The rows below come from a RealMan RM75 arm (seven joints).
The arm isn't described. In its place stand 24 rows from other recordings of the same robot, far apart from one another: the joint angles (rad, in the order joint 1, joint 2, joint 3, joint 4, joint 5, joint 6, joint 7), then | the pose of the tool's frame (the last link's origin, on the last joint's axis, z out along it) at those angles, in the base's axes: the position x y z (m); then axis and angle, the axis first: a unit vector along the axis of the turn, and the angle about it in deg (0 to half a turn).
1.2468 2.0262 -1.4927 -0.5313 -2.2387 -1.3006 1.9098 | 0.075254, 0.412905, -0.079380, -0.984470, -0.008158, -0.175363, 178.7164
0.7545 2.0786 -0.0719 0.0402 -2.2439 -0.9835 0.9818 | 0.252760, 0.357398, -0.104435, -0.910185, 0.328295, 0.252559, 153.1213
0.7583 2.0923 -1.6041 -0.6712 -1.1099 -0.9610 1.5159 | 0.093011, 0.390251, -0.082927, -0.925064, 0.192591, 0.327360, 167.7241
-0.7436 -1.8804 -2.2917 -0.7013 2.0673 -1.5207 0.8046 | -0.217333, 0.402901, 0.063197, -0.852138, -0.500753, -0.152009, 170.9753
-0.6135 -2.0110 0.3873 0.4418 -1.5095 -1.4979 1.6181 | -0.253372, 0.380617, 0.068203, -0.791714, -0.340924, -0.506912, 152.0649
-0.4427 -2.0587 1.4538 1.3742 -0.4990 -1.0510 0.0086 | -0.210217, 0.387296, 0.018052, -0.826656, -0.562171, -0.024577, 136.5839
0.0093 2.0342 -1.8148 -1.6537 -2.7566 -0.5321 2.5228 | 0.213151, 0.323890, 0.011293, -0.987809, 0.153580, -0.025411, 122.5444
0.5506 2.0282 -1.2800 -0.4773 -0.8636 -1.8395 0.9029 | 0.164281, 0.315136, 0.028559, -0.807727, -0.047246, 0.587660, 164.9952
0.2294 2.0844 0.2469 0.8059 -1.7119 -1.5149 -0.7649 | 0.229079, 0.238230, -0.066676, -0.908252, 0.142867, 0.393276, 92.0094
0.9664 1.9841 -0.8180 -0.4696 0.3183 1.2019 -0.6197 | 0.252055, 0.421672, -0.004420, -0.837261, 0.527290, -0.144775, 156.6198
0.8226 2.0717 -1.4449 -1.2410 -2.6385 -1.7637 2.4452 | 0.138679, 0.355148, -0.011763, -0.934606, 0.209468, -0.287464, 170.9345
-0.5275 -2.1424 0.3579 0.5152 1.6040 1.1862 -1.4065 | -0.302854, 0.372220, 0.036669, -0.768830, -0.437857, -0.466027, 134.6792
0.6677 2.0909 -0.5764 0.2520 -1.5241 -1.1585 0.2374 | 0.256320, 0.300639, -0.122880, -0.950833, 0.138052, 0.277233, 144.3789
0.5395 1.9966 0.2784 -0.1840 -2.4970 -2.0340 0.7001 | 0.259998, 0.266314, 0.021888, -0.857946, 0.043503, 0.511895, 158.6450
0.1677 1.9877 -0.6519 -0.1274 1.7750 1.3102 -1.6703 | 0.410272, 0.215843, 0.006622, -0.631887, 0.642153, 0.434003, 142.2288
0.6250 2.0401 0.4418 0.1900 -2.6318 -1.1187 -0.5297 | 0.245463, 0.333271, -0.093793, -0.931435, -0.338782, 0.132872, 132.6350
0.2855 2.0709 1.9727 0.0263 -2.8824 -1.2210 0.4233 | 0.438566, 0.246509, 0.070286, -0.629666, 0.597586, 0.496399, 81.6136
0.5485 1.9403 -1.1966 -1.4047 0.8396 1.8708 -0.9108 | 0.193047, 0.325396, 0.067555, -0.961613, 0.242803, -0.127858, 174.1119
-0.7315 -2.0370 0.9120 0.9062 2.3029 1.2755 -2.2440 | -0.206875, 0.420337, 0.028009, -0.911419, -0.403839, -0.078922, 155.7673
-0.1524 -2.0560 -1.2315 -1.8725 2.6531 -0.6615 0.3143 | -0.090481, 0.316872, -0.001268, -0.966878, -0.192562, -0.167532, 133.5807
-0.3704 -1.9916 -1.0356 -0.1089 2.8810 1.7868 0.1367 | -0.283802, 0.272663, 0.025715, -0.879554, 0.176470, -0.441863, 111.4752
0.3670 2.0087 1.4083 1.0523 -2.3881 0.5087 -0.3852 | 0.267324, 0.375973, -0.039353, -0.900746, 0.433636, 0.024835, 134.3126
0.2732 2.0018 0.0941 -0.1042 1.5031 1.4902 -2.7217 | 0.390304, 0.256120, 0.065388, -0.876917, 0.256223, 0.406652, 101.7478
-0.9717 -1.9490 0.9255 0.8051 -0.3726 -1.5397 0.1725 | -0.194965, 0.428849, 0.050992, -0.757475, -0.640768, 0.125093, 154.6607
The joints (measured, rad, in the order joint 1, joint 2, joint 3, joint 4, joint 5, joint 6, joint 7), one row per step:
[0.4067 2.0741 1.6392 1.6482 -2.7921 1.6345 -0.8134]
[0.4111 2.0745 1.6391 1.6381 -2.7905 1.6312 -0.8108]
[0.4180 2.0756 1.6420 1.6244 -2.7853 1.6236 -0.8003]
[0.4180 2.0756 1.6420 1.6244 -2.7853 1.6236 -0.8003]
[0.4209 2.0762 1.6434 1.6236 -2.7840 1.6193 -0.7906]
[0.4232 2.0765 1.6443 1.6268 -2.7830 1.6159 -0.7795]
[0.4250 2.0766 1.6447 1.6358 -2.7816 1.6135 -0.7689]
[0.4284 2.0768 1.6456 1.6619 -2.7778 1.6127 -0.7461]
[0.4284 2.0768 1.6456 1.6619 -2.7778 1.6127 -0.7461]
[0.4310 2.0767 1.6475 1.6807 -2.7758 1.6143 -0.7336]
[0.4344 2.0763 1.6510 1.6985 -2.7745 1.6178 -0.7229]
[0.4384 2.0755 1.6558 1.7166 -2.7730 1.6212 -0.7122]
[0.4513 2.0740 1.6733 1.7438 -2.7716 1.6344 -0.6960]
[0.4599 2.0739 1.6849 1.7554 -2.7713 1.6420 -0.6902]
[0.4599 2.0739 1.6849 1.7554 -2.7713 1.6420 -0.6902]
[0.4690 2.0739 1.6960 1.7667 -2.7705 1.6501 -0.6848]
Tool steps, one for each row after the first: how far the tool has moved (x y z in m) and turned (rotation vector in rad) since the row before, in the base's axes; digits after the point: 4 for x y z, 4 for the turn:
[0.0003 0.0008 -0.0014 -0.0018 0.0021 -0.0040]
[-0.0002 0.0018 -0.0017 0.0049 0.0099 -0.0090]
[0.0000 0.0000 0.0000 0.0000 0.0000 0.0000]
[-0.0011 0.0011 -0.0001 0.0087 0.0060 -0.0029]
[-0.0017 0.0010 0.0004 0.0106 0.0061 -0.0015]
[-0.0028 0.0010 0.0009 0.0117 0.0065 0.0031]
[-0.0071 0.0015 0.0027 0.0247 0.0149 0.0093]
[0.0000 0.0000 0.0000 0.0000 0.0000 0.0000]
[-0.0048 0.0008 0.0023 0.0153 0.0086 0.0078]
[-0.0045 0.0008 0.0026 0.0141 0.0072 0.0070]
[-0.0046 0.0009 0.0030 0.0153 0.0076 0.0074]
[-0.0075 0.0022 0.0067 0.0259 0.0121 0.0076]
[-0.0038 0.0014 0.0035 0.0122 0.0060 0.0039]
[0.0000 0.0000 0.0000 0.0000 0.0000 0.0000]
[-0.0040 0.0012 0.0033 0.0108 0.0060 0.0044]

